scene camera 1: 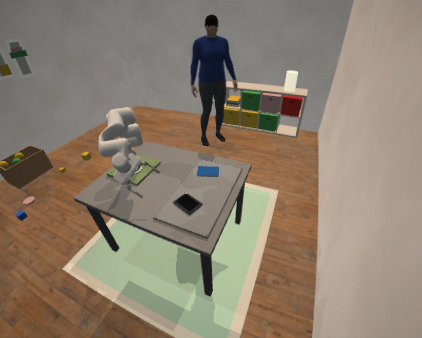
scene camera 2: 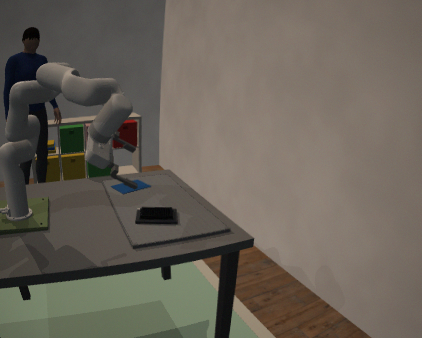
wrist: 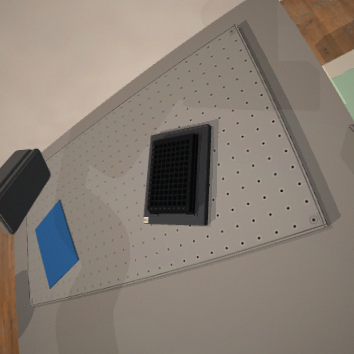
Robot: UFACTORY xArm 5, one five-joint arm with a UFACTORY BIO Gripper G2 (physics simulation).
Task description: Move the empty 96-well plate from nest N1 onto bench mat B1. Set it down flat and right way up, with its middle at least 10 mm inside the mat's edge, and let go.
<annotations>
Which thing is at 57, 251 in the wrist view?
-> A blue bench mat.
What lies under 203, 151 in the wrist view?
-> A dark grey nest.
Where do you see a black 96-well plate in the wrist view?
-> At 172, 180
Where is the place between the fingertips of my gripper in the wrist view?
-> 187, 149
</annotations>
